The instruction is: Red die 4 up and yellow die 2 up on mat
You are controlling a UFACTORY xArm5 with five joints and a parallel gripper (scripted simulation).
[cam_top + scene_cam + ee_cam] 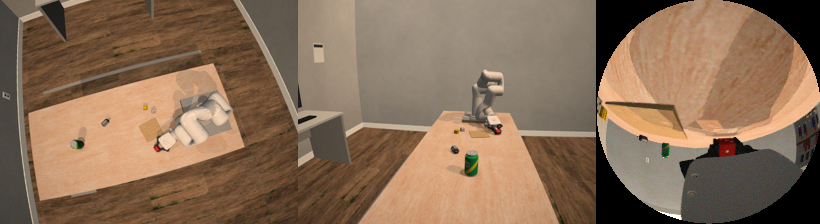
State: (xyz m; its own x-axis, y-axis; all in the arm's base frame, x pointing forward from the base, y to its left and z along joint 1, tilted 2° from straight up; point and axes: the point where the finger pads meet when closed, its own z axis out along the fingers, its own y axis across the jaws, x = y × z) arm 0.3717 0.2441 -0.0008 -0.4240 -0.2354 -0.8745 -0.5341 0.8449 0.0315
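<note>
Right now the red die is right at my hand. Also, from my hand: brown mat 3 cm ahead, 14 cm to the right, 2 cm below; then yellow die 6 cm ahead, 31 cm to the right, 1 cm below; then white die 1 cm ahead, 28 cm to the right, 1 cm below.
</note>
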